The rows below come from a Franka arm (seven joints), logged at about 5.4 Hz.
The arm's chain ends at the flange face. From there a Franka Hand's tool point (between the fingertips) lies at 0.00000 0.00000 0.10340 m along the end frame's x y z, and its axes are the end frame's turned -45 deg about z.
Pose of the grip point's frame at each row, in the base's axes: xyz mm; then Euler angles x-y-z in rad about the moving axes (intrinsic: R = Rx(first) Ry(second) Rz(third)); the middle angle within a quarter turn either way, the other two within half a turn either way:
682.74 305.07 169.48 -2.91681 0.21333 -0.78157
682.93 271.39 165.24 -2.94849 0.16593 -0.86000
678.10 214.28 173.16 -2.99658 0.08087 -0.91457
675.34 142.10 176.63 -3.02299 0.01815 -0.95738
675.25 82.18 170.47 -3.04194 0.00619 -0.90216
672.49 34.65 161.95 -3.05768 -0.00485 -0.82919
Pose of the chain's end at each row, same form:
660.85 282.55 267.99 -2.91681 0.21333 0.00383
665.85 251.82 265.32 -2.94849 0.16593 -0.07460
669.75 199.39 275.14 -2.99658 0.08087 -0.12917
673.46 129.87 279.29 -3.02299 0.01815 -0.17198
674.61 71.89 273.36 -3.04194 0.00619 -0.11676
672.99 25.98 264.98 -3.05768 -0.00485 -0.04379

